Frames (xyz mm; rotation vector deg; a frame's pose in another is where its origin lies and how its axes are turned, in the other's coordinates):
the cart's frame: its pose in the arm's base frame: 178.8 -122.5 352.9 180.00 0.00 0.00
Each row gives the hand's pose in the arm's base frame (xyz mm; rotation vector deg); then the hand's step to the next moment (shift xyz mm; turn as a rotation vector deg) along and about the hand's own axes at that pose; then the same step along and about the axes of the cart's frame.
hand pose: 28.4 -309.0 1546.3 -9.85 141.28 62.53
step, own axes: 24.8 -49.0 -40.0 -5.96 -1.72 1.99
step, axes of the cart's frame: -22.0 61.0 20.2 6.51 0.09 -0.26
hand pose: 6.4 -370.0 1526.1 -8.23 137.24 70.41
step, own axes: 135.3 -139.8 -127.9 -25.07 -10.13 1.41
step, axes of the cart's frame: -124.4 170.9 97.7 25.86 7.62 -2.47
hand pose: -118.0 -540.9 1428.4 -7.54 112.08 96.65
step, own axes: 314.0 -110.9 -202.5 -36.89 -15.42 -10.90
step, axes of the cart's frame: -287.6 127.7 229.9 33.89 23.51 -4.00
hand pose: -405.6 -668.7 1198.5 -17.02 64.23 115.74
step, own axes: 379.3 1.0 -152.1 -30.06 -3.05 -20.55
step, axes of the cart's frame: -276.0 -78.0 291.2 18.74 31.28 -2.29
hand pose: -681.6 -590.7 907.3 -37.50 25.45 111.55
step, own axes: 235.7 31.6 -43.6 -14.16 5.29 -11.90
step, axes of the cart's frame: -102.2 -126.5 178.9 3.35 18.94 0.49
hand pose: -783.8 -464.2 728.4 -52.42 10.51 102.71
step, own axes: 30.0 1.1 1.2 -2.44 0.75 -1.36
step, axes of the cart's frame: -5.8 -22.4 19.2 0.37 2.83 -0.44
